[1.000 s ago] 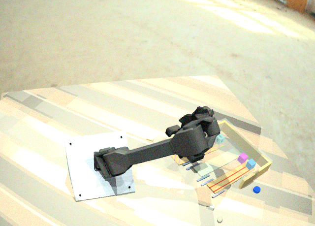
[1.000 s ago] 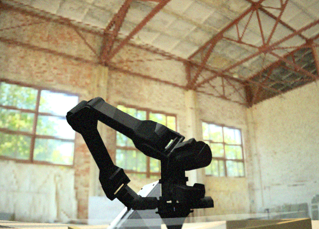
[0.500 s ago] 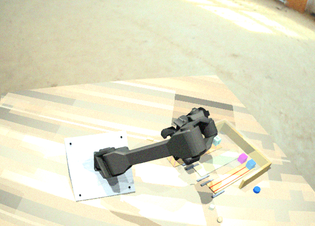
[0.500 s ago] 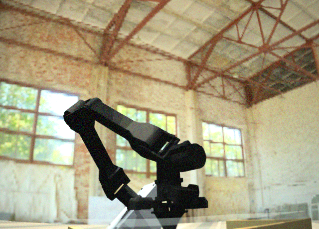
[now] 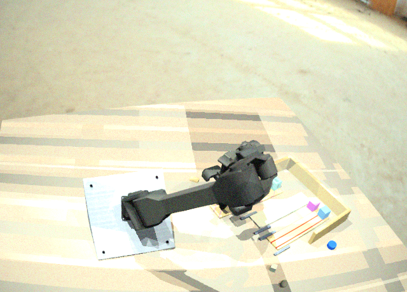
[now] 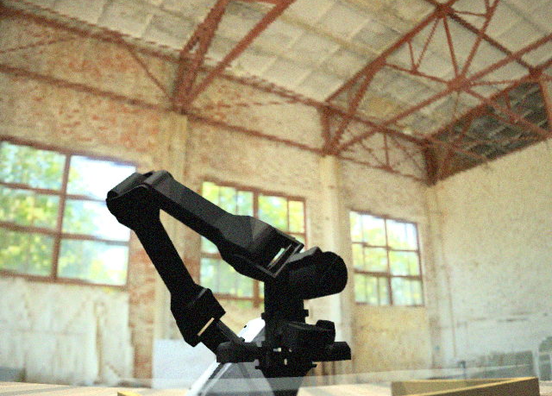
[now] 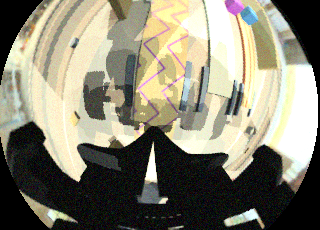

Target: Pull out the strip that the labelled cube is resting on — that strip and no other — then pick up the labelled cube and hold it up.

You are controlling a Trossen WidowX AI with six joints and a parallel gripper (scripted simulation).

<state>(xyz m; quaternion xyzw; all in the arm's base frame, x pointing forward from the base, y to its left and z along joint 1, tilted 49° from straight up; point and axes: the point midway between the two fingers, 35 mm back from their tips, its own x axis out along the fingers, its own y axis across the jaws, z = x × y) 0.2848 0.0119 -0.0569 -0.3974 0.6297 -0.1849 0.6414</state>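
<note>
Right now the labelled cube is 21 cm ahead of my gripper tip, 7 cm to the left of it and 2 cm above it.
</note>
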